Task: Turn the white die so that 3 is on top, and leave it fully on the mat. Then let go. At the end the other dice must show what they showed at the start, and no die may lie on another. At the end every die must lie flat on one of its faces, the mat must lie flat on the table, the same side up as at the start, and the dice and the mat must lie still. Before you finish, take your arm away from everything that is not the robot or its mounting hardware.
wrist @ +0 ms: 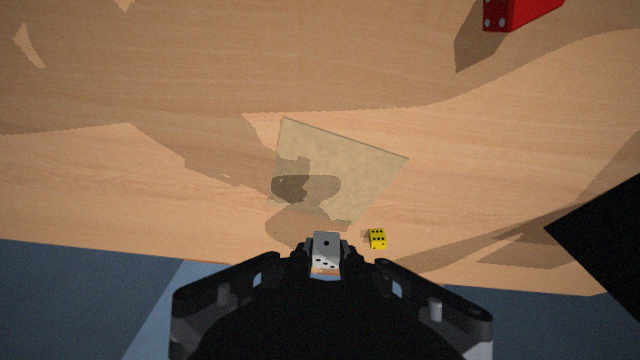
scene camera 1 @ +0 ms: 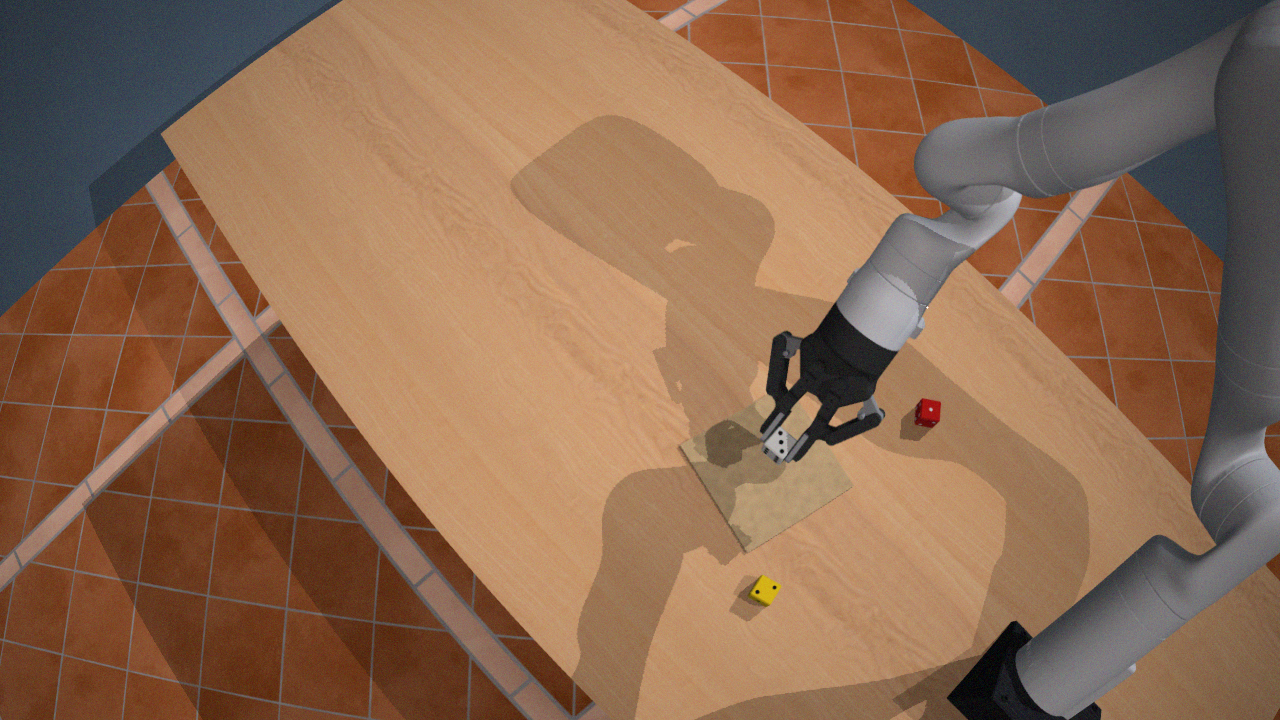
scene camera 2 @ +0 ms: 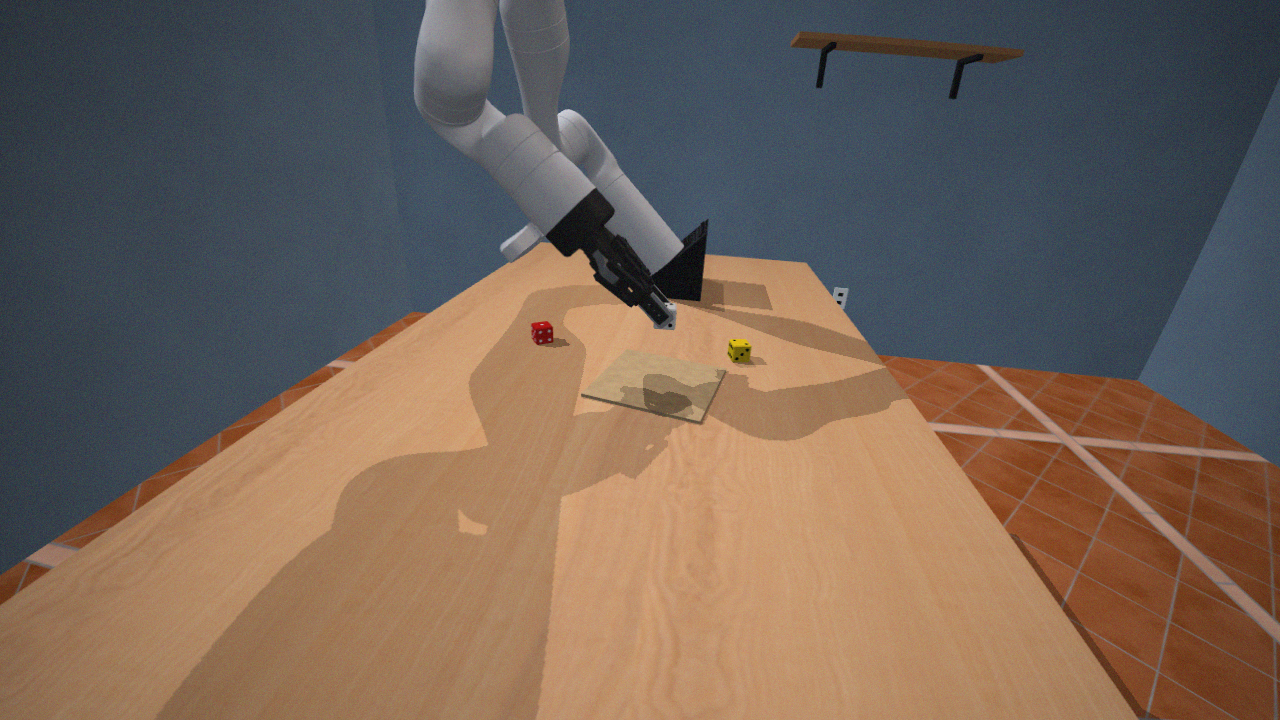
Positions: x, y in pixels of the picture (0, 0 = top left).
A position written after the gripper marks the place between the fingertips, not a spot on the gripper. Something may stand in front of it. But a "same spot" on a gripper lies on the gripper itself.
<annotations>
gripper: wrist; scene camera 1 776, 449; scene camera 2
tan mat: wrist; scene camera 1 759, 499; scene camera 2
same spot on gripper: [wrist: 293, 281] = [scene camera 2: 595, 271]
same spot on tan mat: [scene camera 2: 670, 387] = [wrist: 314, 193]
</annotations>
